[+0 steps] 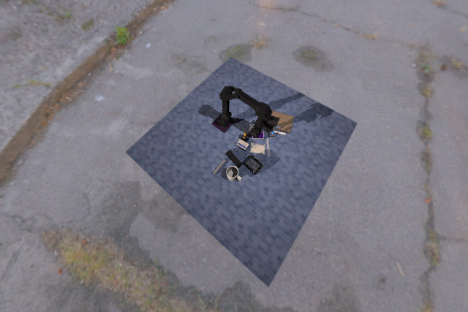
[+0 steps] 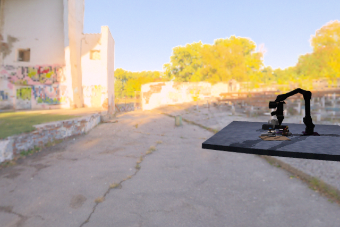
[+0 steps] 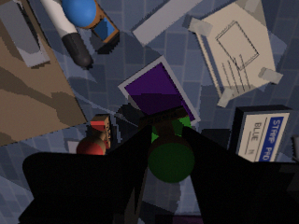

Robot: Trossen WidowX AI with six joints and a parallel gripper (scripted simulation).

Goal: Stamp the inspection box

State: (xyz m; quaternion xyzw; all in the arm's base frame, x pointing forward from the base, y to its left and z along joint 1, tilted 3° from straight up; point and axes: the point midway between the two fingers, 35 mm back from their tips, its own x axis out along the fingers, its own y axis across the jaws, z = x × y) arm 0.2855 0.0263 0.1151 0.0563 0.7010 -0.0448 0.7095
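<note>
Now: the cream card 50 mm ahead of my gripper tip, 90 mm to the right of it and 80 mm below it. Also, from my gripper tip: grey strip (110 mm ahead, 50 mm to the right, 80 mm below); ink pad (80 mm below); red-knobbed stamp (30 mm behind, 80 mm to the left, 60 mm below).
</note>
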